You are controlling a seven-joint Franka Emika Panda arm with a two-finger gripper.
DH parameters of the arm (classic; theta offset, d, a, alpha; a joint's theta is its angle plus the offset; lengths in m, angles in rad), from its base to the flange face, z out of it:
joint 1: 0 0.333 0 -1.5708
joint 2: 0 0 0 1.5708
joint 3: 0 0.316 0.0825 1.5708
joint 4: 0 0 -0.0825 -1.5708
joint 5: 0 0.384 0 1.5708
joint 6: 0 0 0.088 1.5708
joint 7: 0 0.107 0 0
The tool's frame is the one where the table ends.
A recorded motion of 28 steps. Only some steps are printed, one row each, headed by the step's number.
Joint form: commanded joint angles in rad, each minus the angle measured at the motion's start. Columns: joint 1, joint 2, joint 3, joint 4, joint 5, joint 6, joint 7.
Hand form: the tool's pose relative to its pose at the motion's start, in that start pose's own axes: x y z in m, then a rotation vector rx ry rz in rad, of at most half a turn. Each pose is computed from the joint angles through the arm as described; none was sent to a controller.
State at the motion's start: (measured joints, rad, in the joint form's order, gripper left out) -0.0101 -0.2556 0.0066 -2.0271 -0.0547 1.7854 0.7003
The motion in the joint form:
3: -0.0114 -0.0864 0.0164 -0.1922 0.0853 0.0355 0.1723
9: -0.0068 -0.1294 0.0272 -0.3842 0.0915 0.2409 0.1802
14: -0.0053 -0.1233 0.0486 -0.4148 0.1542 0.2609 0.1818
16: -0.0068 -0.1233 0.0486 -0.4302 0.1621 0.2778 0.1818
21: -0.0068 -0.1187 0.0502 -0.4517 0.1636 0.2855 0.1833
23: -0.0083 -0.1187 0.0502 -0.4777 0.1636 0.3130 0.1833
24: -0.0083 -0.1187 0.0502 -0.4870 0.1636 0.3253 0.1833
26: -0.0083 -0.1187 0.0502 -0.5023 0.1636 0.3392 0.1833
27: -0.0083 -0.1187 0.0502 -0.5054 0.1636 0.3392 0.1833
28: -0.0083 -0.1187 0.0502 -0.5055 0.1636 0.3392 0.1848
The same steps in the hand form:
3: -0.0375 0.0146 0.0477 0.0046 -0.1044 0.1868
9: -0.0574 0.0196 0.1015 0.0433 -0.0636 0.1896
14: -0.0694 0.0116 0.1159 0.0637 -0.1097 0.1997
16: -0.0704 0.0128 0.1215 0.0690 -0.1131 0.2065
21: -0.0739 0.0145 0.1326 0.0556 -0.1260 0.2084
23: -0.0760 0.0173 0.1421 0.0556 -0.1239 0.2124
24: -0.0766 0.0179 0.1453 0.0574 -0.1214 0.2135
26: -0.0784 0.0195 0.1510 0.0557 -0.1218 0.2148
27: -0.0790 0.0200 0.1524 0.0534 -0.1239 0.2149
28: -0.0791 0.0200 0.1524 0.0533 -0.1240 0.2164

